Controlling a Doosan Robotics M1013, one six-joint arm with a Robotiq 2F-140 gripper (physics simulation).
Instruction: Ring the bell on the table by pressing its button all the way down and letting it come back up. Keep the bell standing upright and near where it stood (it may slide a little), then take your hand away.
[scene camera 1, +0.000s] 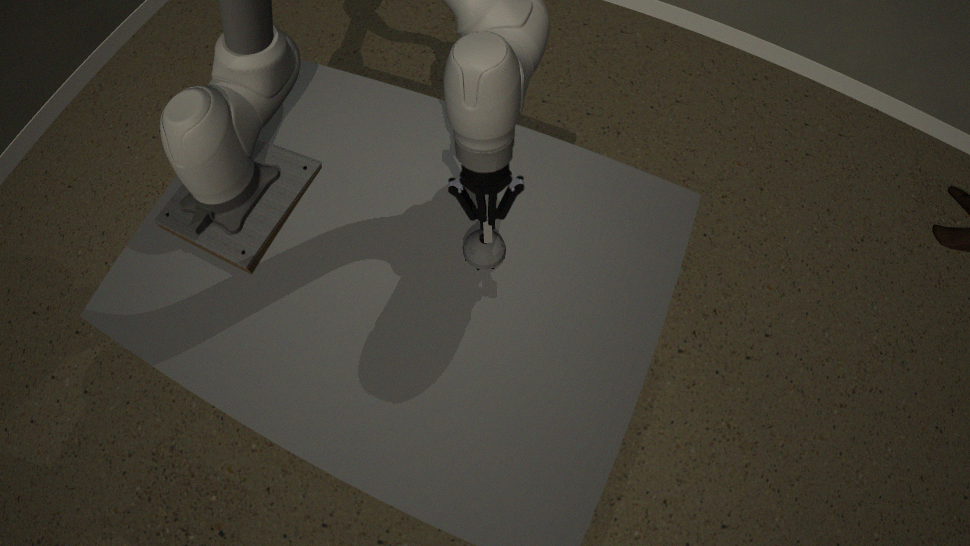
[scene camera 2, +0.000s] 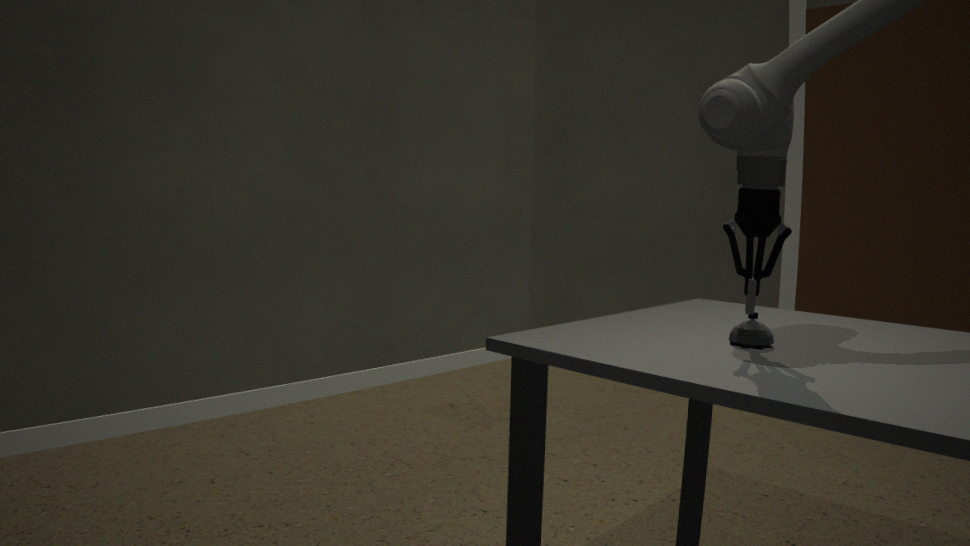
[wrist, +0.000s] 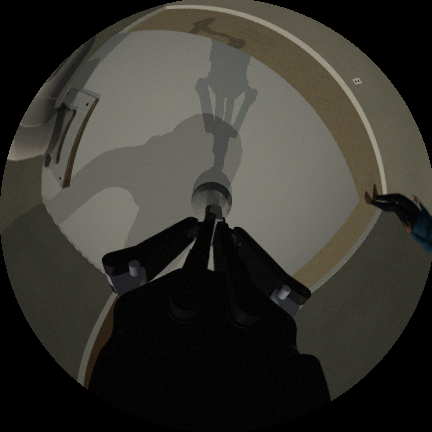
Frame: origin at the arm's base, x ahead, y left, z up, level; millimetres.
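Where they show: gripper, fingertip midpoint: (scene camera 1: 488, 236) (scene camera 2: 749, 312) (wrist: 214, 212); arm's base, origin of the base link: (scene camera 1: 230, 191) (wrist: 58, 130).
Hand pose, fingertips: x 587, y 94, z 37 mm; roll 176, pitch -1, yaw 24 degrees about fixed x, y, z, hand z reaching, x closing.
Observation:
Each offset is from my fingertips to the top centre of the thing. Level surfaces: height alone.
The bell, a grey dome @[6 mm back, 3 mm right, 0 mm up] (scene camera 1: 483, 257) (scene camera 2: 750, 334) (wrist: 201, 200), stands upright on the grey table @[62 mm down] (scene camera 1: 576, 406) (scene camera 2: 610, 345) (wrist: 300, 175). Its small black button @[6 mm back, 3 mm right, 0 mm up] (scene camera 2: 753, 316) is on top, at the fingertips; how far down it is pressed cannot be told. My gripper (scene camera 1: 487, 241) (scene camera 2: 750, 312) (wrist: 214, 212) is shut and empty, pointing straight down above the bell. Its pale fingertips touch or nearly touch the button in the scene camera 2 view. In the wrist view the fingers partly hide the button and the near side of the dome.
The arm's base plate (scene camera 1: 288, 193) is on the table at the left of the scene camera 1 view. A person (wrist: 397, 202) stands beyond the table at the right of the wrist view. Part of a brown shoe (scene camera 1: 953, 237) shows at the right edge of the scene camera 1 view.

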